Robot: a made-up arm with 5 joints.
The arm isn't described. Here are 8 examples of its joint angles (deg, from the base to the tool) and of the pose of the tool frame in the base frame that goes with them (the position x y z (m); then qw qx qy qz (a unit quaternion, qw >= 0)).
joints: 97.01 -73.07 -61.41 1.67 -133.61
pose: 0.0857 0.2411 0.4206 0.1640 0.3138 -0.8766 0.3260
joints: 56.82 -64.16 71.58 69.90 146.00
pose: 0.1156 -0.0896 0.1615 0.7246 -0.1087 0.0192 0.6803
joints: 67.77 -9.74 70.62 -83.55 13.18
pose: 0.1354 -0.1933 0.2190 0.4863 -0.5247 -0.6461 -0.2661
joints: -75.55 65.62 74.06 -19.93 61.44
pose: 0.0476 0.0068 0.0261 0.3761 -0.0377 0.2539 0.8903
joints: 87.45 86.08 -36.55 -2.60 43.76
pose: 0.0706 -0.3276 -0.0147 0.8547 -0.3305 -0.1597 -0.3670
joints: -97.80 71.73 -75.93 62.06 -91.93
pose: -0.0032 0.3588 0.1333 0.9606 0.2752 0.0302 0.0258
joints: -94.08 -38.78 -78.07 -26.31 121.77
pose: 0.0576 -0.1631 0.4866 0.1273 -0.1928 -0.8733 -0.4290
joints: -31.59 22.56 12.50 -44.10 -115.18
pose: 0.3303 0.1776 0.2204 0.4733 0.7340 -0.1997 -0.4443
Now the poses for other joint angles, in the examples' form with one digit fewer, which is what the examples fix.
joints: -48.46 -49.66 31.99 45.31 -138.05
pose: 0.171 0.143 0.296 0.592 0.516 0.042 -0.617
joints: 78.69 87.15 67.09 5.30 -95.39
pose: 0.045 0.057 0.058 0.022 -0.097 0.562 -0.821
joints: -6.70 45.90 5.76 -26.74 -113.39
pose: 0.377 0.043 0.096 0.487 0.472 -0.257 -0.688
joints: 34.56 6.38 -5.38 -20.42 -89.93
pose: 0.317 -0.177 0.338 0.257 0.397 -0.713 -0.518
